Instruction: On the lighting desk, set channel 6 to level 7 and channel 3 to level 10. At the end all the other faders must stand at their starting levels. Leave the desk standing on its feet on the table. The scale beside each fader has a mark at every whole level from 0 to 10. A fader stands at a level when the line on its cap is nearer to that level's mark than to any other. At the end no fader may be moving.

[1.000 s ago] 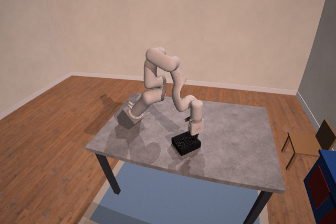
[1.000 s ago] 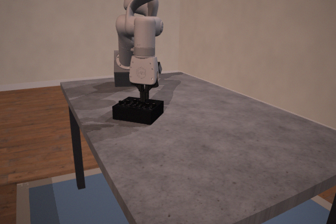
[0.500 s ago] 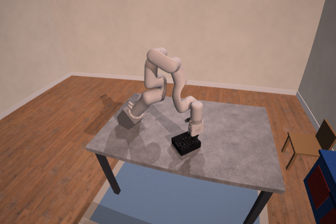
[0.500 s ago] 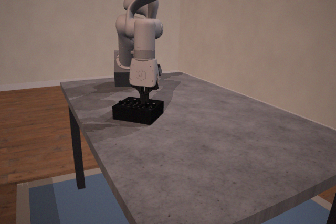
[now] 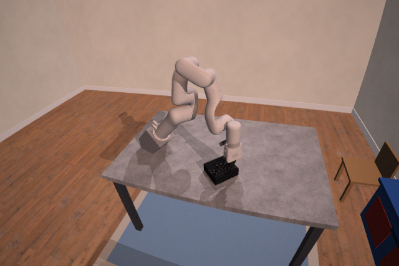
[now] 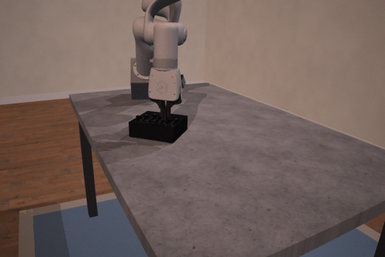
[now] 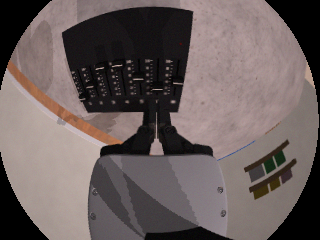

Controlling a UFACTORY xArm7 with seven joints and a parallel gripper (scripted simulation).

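My hand is 20 mm past the fader cap, 20 mm to the right of it and 30 mm above it.
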